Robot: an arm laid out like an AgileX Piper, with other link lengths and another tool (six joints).
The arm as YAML. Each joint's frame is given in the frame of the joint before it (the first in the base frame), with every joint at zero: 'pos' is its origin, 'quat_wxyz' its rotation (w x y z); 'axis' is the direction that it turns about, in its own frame. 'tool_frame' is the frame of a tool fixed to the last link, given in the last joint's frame.
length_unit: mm
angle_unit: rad
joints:
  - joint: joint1
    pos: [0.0, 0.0, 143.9]
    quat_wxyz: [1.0, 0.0, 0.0, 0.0]
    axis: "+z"
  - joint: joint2
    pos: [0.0, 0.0, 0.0]
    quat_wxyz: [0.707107, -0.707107, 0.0, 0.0]
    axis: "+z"
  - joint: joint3
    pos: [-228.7, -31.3, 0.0]
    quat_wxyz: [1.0, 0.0, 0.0, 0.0]
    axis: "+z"
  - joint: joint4
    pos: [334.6, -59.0, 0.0]
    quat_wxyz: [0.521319, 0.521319, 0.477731, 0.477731]
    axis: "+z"
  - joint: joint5
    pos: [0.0, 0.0, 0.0]
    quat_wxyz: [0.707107, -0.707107, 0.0, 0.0]
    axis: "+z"
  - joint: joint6
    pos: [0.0, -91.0, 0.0]
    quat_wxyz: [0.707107, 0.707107, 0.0, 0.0]
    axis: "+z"
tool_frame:
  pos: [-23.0, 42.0, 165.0]
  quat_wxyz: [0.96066, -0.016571, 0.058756, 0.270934]
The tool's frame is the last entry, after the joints.
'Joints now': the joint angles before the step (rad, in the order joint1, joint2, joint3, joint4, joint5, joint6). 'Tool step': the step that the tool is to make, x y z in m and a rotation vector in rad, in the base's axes. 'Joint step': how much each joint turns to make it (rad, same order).
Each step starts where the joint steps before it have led.
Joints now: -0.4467, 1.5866, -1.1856, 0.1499, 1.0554, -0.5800
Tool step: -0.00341, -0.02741, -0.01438, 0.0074, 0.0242, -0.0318
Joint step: -0.0626, 0.0684, -0.0383, 0.0017, -0.0010, -0.0324
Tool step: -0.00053, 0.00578, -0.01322, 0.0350, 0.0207, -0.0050
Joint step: 0.0000, 0.0363, -0.0008, 0.0224, 0.0000, -0.0030
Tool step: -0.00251, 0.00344, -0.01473, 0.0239, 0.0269, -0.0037
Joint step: 0.0000, 0.0371, 0.0001, 0.0086, -0.0021, 0.0000
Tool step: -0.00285, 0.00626, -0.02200, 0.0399, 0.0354, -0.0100
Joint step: 0.0000, 0.0580, -0.0004, 0.0201, -0.0074, 0.0000
